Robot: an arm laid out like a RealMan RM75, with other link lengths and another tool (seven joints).
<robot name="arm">
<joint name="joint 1" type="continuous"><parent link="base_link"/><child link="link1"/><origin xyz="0 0 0.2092"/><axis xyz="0 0 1"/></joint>
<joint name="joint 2" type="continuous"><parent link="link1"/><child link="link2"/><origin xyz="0 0 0" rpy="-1.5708 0 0"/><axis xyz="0 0 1"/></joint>
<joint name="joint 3" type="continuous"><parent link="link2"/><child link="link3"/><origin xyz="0 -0.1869 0" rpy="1.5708 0 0"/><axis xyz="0 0 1"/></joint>
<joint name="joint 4" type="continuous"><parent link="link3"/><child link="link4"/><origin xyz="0 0 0" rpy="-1.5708 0 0"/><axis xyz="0 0 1"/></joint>
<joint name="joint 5" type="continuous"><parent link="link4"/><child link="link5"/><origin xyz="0 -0.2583 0" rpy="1.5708 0 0"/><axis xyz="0 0 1"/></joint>
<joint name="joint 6" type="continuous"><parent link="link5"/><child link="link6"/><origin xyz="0 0 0" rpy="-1.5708 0 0"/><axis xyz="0 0 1"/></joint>
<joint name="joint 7" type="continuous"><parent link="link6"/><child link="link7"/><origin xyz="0 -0.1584 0" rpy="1.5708 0 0"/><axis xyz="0 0 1"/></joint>
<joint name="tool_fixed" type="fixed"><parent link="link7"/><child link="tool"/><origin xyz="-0.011 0.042 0.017" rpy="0.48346 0 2.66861"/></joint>
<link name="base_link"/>
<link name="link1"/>
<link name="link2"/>
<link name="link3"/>
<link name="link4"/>
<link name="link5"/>
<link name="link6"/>
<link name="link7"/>
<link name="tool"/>
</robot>
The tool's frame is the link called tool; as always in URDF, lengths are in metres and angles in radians. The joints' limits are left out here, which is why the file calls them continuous.
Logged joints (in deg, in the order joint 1, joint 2, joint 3, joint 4, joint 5, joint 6, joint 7), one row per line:
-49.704 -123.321 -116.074 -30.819 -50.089 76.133 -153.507
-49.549 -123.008 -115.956 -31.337 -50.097 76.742 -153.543
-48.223 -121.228 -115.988 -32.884 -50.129 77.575 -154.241
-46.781 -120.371 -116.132 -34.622 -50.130 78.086 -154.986
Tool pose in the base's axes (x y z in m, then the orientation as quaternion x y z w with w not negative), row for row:
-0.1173 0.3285 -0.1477 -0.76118 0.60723 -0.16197 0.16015
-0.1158 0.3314 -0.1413 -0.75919 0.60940 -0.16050 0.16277
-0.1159 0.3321 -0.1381 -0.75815 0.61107 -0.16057 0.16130
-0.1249 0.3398 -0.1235 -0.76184 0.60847 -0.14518 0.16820
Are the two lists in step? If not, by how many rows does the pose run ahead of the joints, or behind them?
The pose runs 1 row behind the joints: the pose in row i belongs to the joints in row i - 1.
